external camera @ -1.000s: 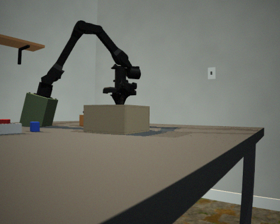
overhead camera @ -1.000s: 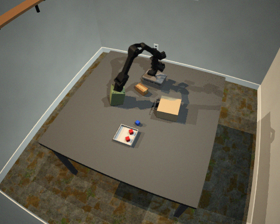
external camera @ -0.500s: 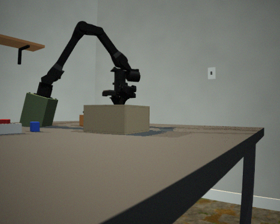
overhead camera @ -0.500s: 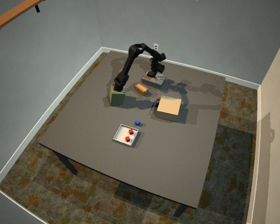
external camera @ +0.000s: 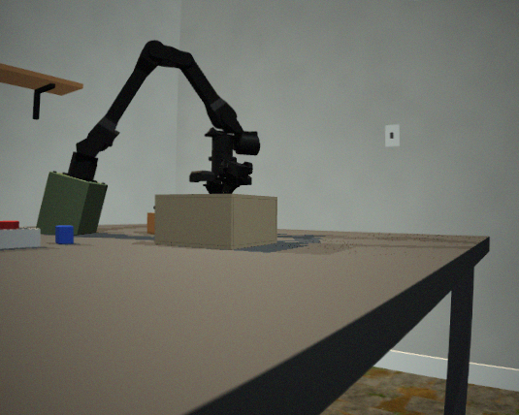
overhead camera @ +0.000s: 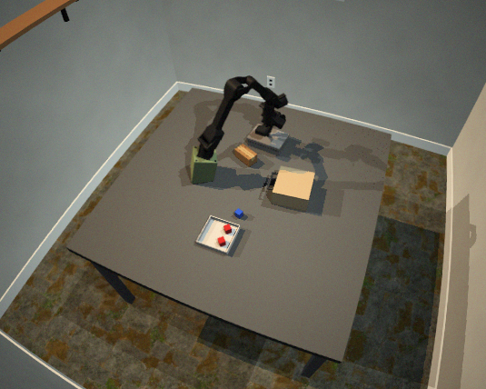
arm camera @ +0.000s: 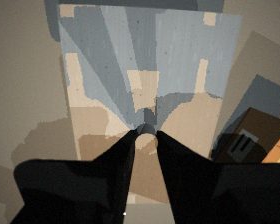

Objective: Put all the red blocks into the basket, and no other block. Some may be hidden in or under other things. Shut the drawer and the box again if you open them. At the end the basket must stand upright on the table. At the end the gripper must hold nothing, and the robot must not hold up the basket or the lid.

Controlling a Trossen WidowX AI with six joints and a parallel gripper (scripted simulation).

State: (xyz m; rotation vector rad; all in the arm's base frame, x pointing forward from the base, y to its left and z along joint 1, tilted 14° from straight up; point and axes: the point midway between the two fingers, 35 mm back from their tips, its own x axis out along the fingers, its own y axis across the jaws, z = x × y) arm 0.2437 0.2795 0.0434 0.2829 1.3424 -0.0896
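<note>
The grey lid lies 40 mm below my hand. The rest, counted from my hand: white basket: 620 mm to the right, 80 mm below, 70 mm behind; then orange box: 140 mm to the right, 80 mm behind, 60 mm below; then tan drawer cabinet: 310 mm to the right, 200 mm ahead, 50 mm below.
</note>
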